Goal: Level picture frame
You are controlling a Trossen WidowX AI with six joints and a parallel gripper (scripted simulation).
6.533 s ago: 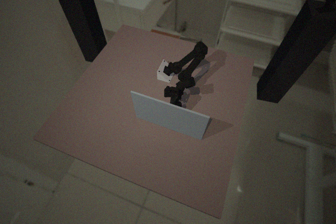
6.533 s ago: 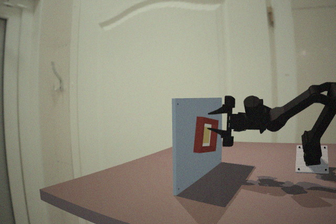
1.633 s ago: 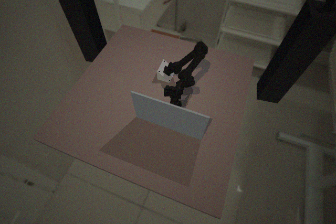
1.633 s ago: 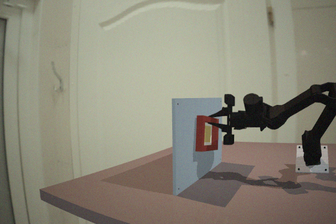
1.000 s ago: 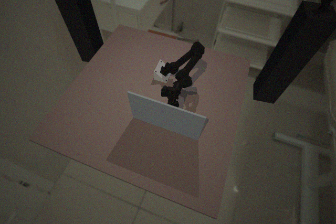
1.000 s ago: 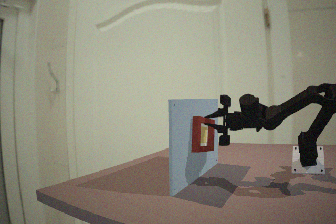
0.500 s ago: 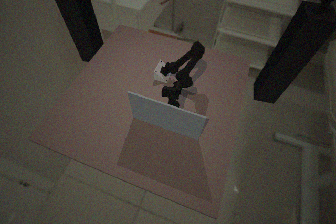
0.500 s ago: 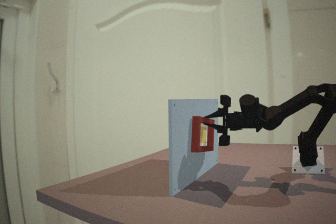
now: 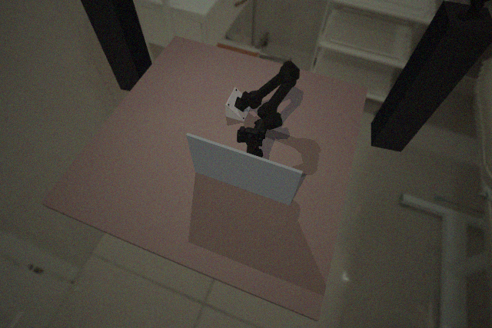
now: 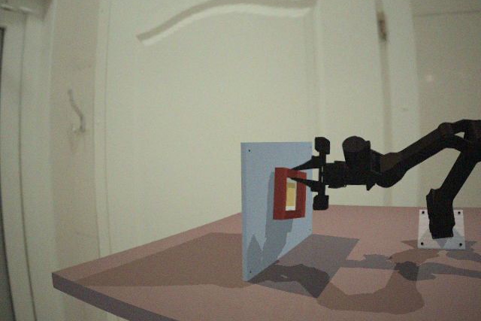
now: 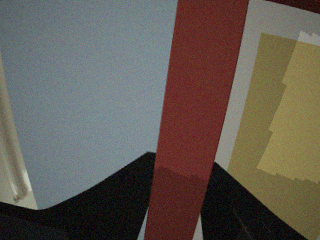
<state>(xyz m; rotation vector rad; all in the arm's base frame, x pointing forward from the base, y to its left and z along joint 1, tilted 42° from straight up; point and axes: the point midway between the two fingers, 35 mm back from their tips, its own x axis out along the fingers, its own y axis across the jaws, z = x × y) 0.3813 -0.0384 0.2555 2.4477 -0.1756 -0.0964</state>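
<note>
My gripper tip is 50 mm above the red picture frame, 10 mm to the right of it and 10 mm short of it. From my gripper tip the other things lie so: wall panel (70 mm below, 20 mm to the right, 20 mm ahead).
</note>
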